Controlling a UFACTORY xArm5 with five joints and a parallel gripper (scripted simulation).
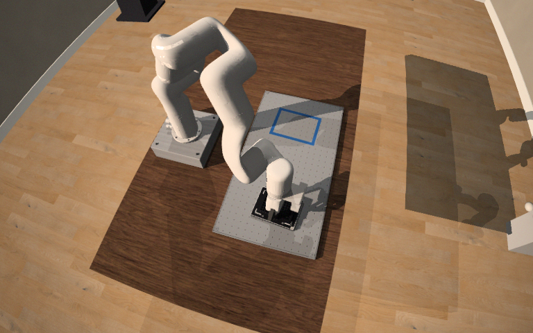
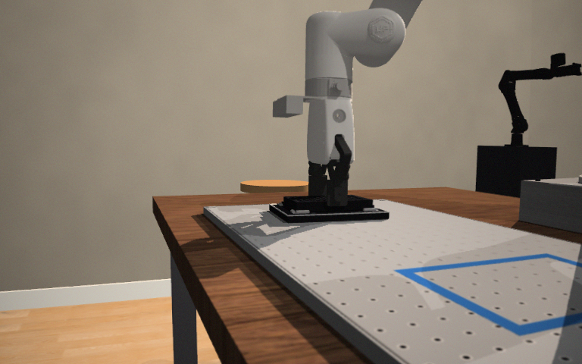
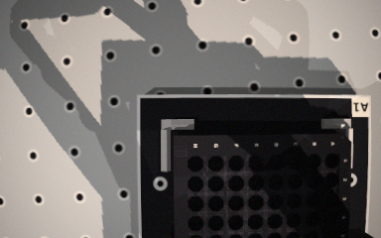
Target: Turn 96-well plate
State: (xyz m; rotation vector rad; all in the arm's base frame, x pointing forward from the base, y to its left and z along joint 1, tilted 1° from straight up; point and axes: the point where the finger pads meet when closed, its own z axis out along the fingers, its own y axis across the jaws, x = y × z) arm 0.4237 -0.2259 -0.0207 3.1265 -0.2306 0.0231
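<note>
The black 96-well plate is 10 mm below my hand. Round my hand: black plate nest 30 mm below.
</note>
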